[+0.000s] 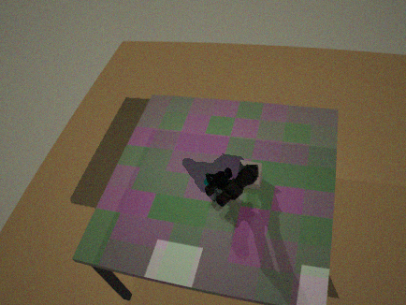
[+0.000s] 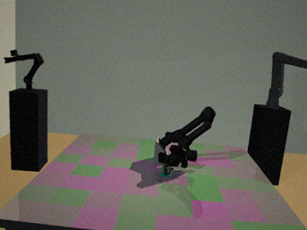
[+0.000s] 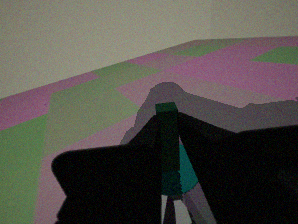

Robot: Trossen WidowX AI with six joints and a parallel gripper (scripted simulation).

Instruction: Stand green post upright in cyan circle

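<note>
Right now the green post is 2 cm below my gripper tip. Round my gripper tip: cyan circle: 6 cm below.
</note>
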